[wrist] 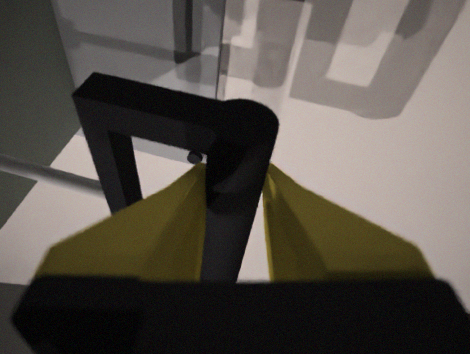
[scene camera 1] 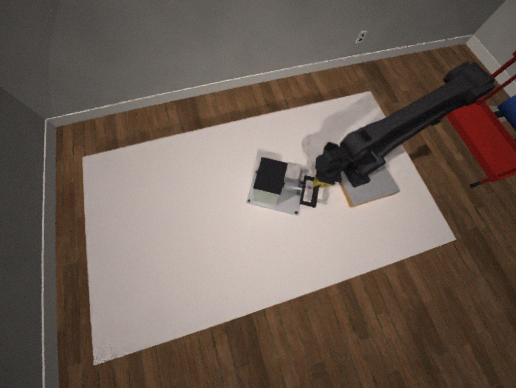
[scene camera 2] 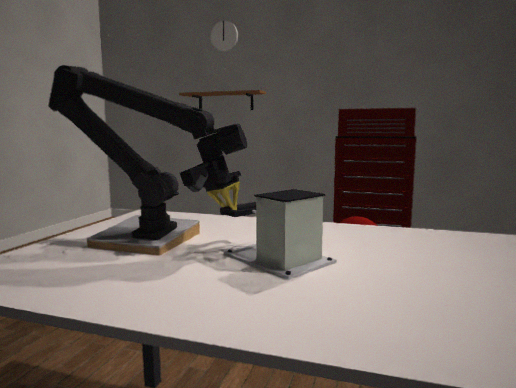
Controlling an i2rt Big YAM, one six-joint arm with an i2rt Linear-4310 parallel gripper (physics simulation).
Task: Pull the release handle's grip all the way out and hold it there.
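The release handle (scene camera 1: 309,204) (scene camera 2: 245,209) (wrist: 150,102) is a black rectangular frame. It stands off the side of a pale green box (scene camera 1: 270,175) (scene camera 2: 290,230) (wrist: 25,90) with a black top. A grey rod (wrist: 65,181) runs from the box side to the handle, and a length of it shows in the wrist view. My gripper (scene camera 1: 316,181) (scene camera 2: 229,209) (wrist: 234,176) has yellow fingers and is shut on the handle's outer bar, one finger inside the frame and one outside. The lower end of the bar is hidden by the gripper body.
The box stands on a grey base plate (scene camera 1: 287,208) (scene camera 2: 312,266) with dark bolts, on the white table (scene camera 1: 175,250) (scene camera 2: 400,300). The arm's base board (scene camera 1: 375,190) (scene camera 2: 182,235) is near the handle. A red chair (scene camera 1: 485,140) and red cabinet (scene camera 2: 375,172) stand beyond the table.
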